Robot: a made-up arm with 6 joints.
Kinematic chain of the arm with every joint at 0, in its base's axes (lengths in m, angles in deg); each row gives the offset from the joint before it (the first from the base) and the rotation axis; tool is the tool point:
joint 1: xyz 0 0 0.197 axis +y
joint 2: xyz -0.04 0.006 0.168 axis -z
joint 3: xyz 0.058 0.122 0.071 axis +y
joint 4: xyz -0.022 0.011 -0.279 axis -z
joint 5: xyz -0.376 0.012 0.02 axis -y
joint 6: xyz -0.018 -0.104 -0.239 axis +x
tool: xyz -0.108 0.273 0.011
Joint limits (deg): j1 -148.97..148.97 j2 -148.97..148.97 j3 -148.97..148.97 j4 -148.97..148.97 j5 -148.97..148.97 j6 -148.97..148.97
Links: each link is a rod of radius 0.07 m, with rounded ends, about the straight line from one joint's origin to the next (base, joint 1, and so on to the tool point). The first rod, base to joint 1, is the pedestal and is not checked.
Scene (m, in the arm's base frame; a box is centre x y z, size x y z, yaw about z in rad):
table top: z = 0
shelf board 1: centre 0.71 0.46 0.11 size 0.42 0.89 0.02 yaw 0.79
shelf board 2: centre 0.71 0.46 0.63 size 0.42 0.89 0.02 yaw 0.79
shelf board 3: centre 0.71 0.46 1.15 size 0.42 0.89 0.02 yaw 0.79
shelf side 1: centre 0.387 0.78 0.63 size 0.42 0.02 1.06 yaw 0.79
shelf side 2: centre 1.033 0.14 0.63 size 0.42 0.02 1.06 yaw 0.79
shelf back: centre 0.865 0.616 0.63 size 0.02 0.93 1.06 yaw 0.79
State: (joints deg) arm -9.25 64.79 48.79 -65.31 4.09 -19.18
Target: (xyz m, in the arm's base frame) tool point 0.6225 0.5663 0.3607
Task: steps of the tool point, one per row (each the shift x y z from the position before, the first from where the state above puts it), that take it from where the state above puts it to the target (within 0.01 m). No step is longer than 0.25 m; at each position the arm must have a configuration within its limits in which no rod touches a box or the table.
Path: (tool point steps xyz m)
1: 0.1695 0.1217 0.0251
2: 0.1946 0.0469 0.0281
3: 0.1870 -0.0296 0.0259
4: 0.1508 -0.0937 0.0196
5: 0.0951 -0.1354 0.0109
6: 0.0316 -0.1510 0.0029
7: 0.0533 0.0934 -0.0196
8: 0.0476 0.0842 -0.0067
9: 0.0480 0.0695 0.0043
10: 0.0530 0.0502 0.0101
11: 0.0597 0.0280 0.0098
12: 0.0652 0.0045 0.0021

